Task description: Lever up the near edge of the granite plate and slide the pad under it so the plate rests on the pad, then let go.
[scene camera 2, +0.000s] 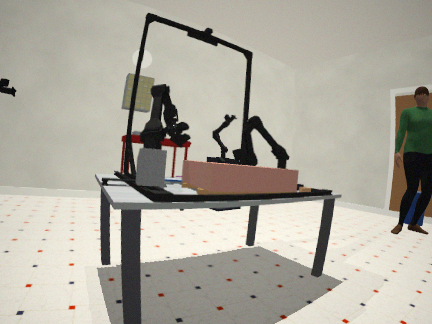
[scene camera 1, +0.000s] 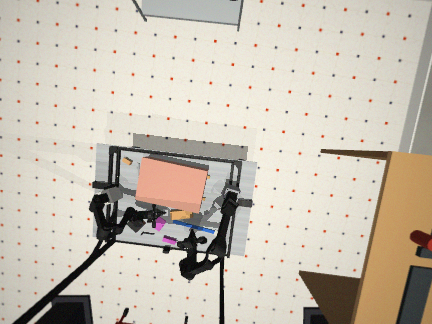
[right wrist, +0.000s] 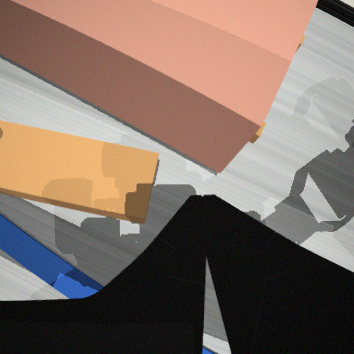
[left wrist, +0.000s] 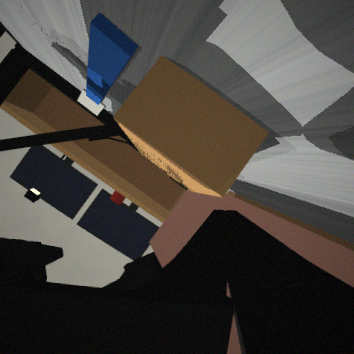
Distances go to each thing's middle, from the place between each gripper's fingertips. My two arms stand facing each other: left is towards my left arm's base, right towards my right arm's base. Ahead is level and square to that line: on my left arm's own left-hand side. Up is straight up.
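Blue bar [right wrist: 51,268]: 8 cm behind my right hand, 17 cm below it. Granite plate [scene camera 1: 162,182], from my right hand: 15 cm to the left, 28 cm ahead, 11 cm below.
Granite plate, from my left hand: 22 cm ahead, 7 cm to the right, 2 cm above. Blue bar, from my left hand: 21 cm to the right, 15 cm behind, 4 cm below.
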